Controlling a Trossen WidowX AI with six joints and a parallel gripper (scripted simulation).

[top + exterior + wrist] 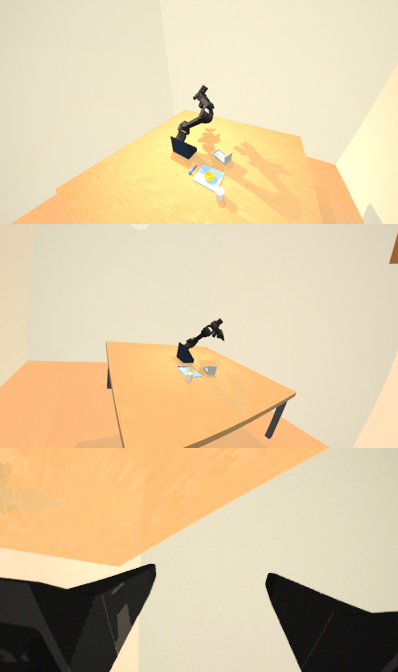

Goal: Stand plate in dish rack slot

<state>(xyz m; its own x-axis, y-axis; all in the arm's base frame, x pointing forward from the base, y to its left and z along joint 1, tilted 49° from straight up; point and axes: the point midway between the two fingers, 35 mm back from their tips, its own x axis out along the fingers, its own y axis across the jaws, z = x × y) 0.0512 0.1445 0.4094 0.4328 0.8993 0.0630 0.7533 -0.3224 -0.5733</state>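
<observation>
The yellow plate is 53 cm to the right of my gripper tip, 24 cm ahead of it and 22 cm below it. The rest, counted from my gripper tip: light blue mat 52 cm to the right, 24 cm below, 23 cm ahead; blue spoon 54 cm to the right, 24 cm below, 12 cm ahead; dish rack 34 cm to the right, 24 cm ahead, 22 cm below.
</observation>
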